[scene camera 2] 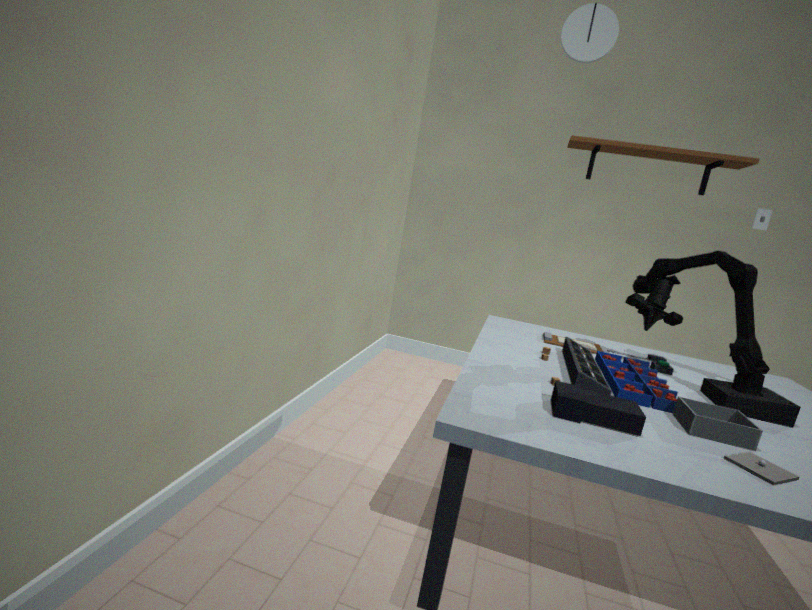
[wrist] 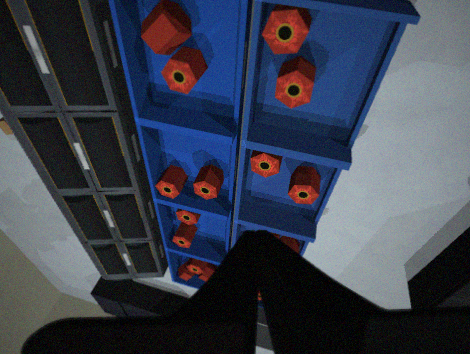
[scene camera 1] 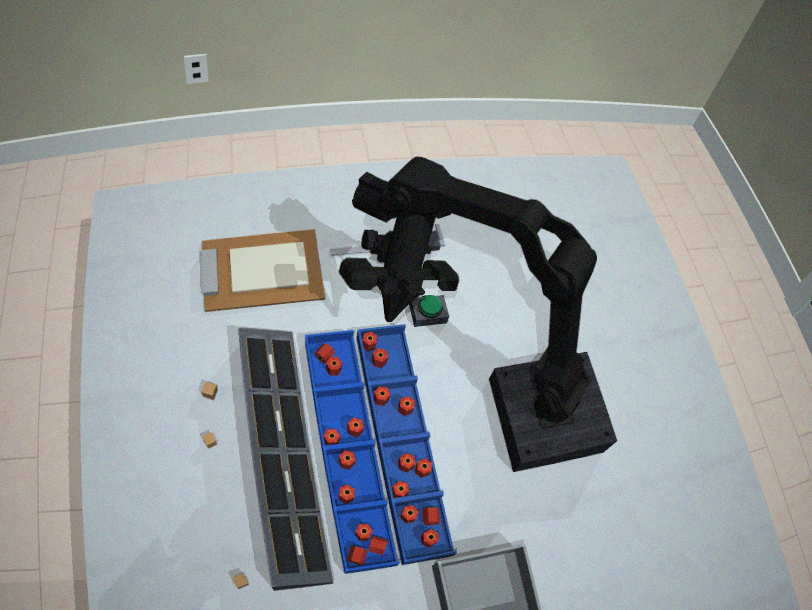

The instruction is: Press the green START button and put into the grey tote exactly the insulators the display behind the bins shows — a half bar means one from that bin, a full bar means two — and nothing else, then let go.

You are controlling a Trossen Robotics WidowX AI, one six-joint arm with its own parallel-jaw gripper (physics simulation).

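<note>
My gripper (scene camera 1: pixel 391 317) (scene camera 2: pixel 648 327) (wrist: pixel 255 241) is shut with nothing between its fingers, raised above the far end of the bins. The green START button (scene camera 1: pixel 430 305) (scene camera 2: pixel 662 363) is on a dark box just right of the fingertips in scene view 1. Blue bins (scene camera 1: pixel 411 357) stand in two columns of several compartments, holding red hexagonal insulators (scene camera 1: pixel 380 357) (wrist: pixel 295 89). The display (scene camera 1: pixel 278 387) (wrist: pixel 60 150) behind them has dark, thin orange-outlined cells and short white strips between columns; no filled bar shows. The grey tote (scene camera 1: pixel 529 577) (scene camera 2: pixel 718 428) shows no insulator in its visible part.
A clipboard (scene camera 1: pixel 262 303) lies beyond the display. Small wooden blocks (scene camera 1: pixel 208 389) lie left of the display. A black box (scene camera 2: pixel 596 408) and a flat plate with a knob (scene camera 2: pixel 754 464) are near the table edge. The arm's base (scene camera 1: pixel 512 420) stands right of the bins.
</note>
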